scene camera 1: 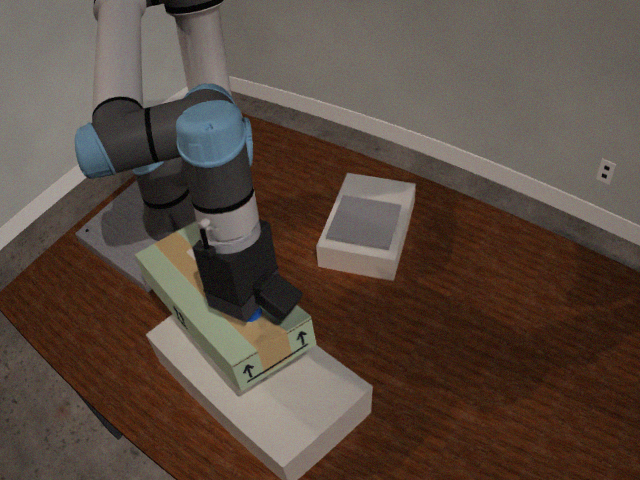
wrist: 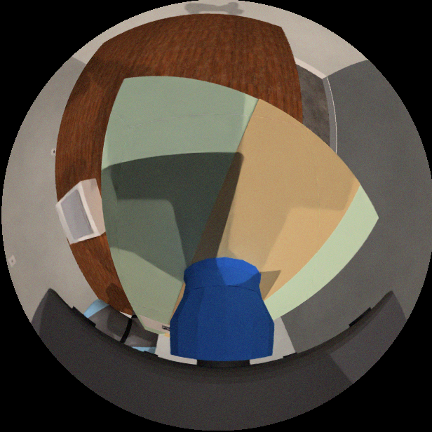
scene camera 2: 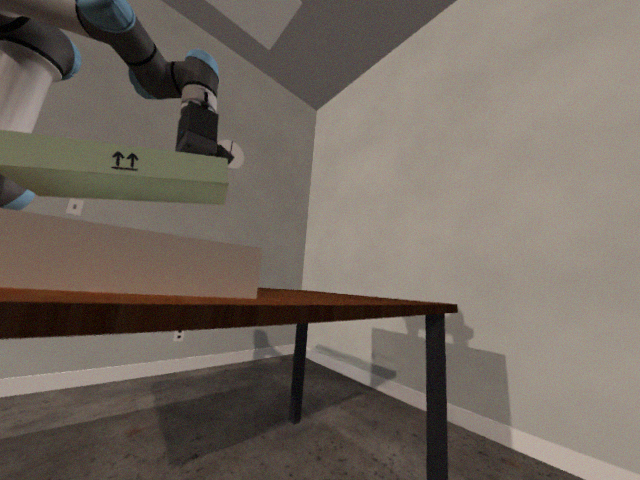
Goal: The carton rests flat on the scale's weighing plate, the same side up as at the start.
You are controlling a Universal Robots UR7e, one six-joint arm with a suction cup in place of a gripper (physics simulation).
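Places are measured from the arm's base along level axes (x ahead, y left, z up), in millimetres.
Pixels of known places: hand at its tool point: (scene camera 1: 250, 319); arm's base at its link origin: (scene camera 1: 174, 218).
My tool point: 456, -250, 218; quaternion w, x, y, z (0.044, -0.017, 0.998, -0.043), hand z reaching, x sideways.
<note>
For each thing: its middle in the pictures, then the offset to it from my tool point, as dx, dy, dz. "spot": a spot on its surface instead.
- green carton at the middle of its body: (scene camera 1: 214, 295) (scene camera 2: 136, 176) -95, +23, -32
- scale at the middle of its body: (scene camera 1: 369, 220) -59, +451, -212
- white box with a grey weighing plate, surface spot: (scene camera 1: 364, 222) spot: -46, +405, -173
- long white block at the middle of its body: (scene camera 1: 254, 376) (scene camera 2: 153, 264) -37, +7, -202
The green carton (scene camera 1: 206, 335) (scene camera 2: 170, 170) (wrist: 170, 115), with a tan tape band, hangs from my gripper's blue suction cup (scene camera 1: 253, 315) (wrist: 222, 272). The cup is on the carton's top, near one end. The carton is roughly level, its printed arrows point up, and scene camera 2 shows a gap below it. The scale (scene camera 1: 356, 260) (wrist: 100, 200) is a white box with a grey weighing plate (scene camera 1: 364, 222) (wrist: 75, 214). It stands apart from the carton, toward the wall. The scale does not show in the scene camera 2 view.
A long white block (scene camera 1: 320, 408) (scene camera 2: 129, 258) stands on the brown wooden table (scene camera 1: 465, 335) (scene camera 2: 351, 310) below the carton. The arm's grey base plate (scene camera 1: 113, 242) is at the left in scene camera 1, near the carton's far end. Walls stand behind the table.
</note>
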